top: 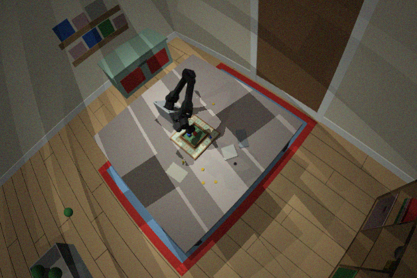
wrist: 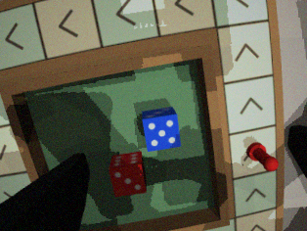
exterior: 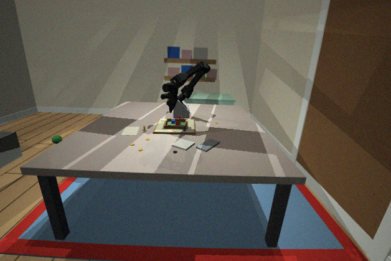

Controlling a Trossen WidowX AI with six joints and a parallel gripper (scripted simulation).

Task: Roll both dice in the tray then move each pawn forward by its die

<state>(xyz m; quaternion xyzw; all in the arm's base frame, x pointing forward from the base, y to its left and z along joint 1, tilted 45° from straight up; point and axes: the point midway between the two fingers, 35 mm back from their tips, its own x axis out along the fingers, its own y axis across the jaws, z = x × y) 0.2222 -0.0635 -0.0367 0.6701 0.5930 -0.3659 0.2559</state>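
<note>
Right now the red pawn is 80 mm below my gripper tip, 70 mm to the left of it and 60 mm behind it. The rest, counted from my gripper tip: black token (430 mm ahead, 110 mm below); then blue pawn (160 mm ahead, 80 mm to the left, 80 mm below); then pale sheet (280 mm to the right, 110 mm below, 110 mm ahead).
</note>
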